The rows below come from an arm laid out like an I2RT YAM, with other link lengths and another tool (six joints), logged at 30 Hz.
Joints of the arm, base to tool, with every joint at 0 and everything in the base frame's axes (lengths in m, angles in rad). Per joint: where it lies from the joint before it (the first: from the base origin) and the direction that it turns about. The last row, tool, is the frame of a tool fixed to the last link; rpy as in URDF.
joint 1: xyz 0.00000 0.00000 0.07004 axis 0 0 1
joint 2: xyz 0.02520 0.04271 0.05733 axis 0 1 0
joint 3: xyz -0.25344 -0.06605 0.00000 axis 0 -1 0
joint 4: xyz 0.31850 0.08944 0.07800 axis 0 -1 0
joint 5: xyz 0.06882 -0.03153 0.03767 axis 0 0 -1
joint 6: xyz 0.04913 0.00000 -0.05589 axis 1 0 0
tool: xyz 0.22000 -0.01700 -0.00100 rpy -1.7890 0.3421 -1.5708
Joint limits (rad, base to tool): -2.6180..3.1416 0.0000..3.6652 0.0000..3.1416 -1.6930..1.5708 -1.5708..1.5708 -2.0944..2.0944
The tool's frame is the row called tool.
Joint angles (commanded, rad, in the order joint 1, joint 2, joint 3, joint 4, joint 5, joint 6), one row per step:
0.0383 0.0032 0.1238 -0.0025 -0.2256 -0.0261
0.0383 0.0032 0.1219 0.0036 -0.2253 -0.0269
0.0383 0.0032 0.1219 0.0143 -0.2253 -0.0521
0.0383 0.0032 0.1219 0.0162 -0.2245 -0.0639
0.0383 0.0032 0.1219 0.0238 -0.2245 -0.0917
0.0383 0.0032 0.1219 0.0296 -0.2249 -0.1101
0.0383 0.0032 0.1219 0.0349 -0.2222 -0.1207
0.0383 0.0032 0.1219 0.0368 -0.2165 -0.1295
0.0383 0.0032 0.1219 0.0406 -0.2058 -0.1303
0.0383 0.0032 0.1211 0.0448 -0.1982 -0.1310
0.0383 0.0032 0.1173 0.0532 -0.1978 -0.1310
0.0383 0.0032 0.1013 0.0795 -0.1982 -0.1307
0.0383 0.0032 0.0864 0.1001 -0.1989 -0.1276
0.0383 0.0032 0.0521 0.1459 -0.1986 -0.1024
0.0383 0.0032 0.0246 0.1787 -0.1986 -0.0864
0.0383 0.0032 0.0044 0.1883 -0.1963 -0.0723
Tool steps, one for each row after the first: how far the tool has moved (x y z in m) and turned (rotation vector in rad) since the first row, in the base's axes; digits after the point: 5 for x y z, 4 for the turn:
0.00014 -0.00007 0.00084 -0.0006 -0.0044 -0.0004
-0.00017 -0.00009 0.00484 -0.0243 -0.0217 -0.0035
-0.00020 -0.00031 0.00568 -0.0354 -0.0266 -0.0057
-0.00049 -0.00031 0.00869 -0.0617 -0.0414 -0.0094
-0.00074 -0.00020 0.01094 -0.0791 -0.0520 -0.0116
-0.00080 -0.00091 0.01290 -0.0887 -0.0599 -0.0159
-0.00060 -0.00242 0.01372 -0.0963 -0.0638 -0.0228
-0.00021 -0.00526 0.01507 -0.0956 -0.0672 -0.0337
0.00011 -0.00727 0.01602 -0.0951 -0.0703 -0.0415
0.00039 -0.00737 0.01639 -0.0948 -0.0749 -0.0421
0.00173 -0.00721 0.01489 -0.0940 -0.0851 -0.0422
0.00305 -0.00698 0.01211 -0.0907 -0.0901 -0.0413
0.00600 -0.00697 0.00480 -0.0659 -0.0953 -0.0383
0.00825 -0.00689 -0.00238 -0.0503 -0.0967 -0.0360
0.01055 -0.00742 -0.01254 -0.0370 -0.0825 -0.0359

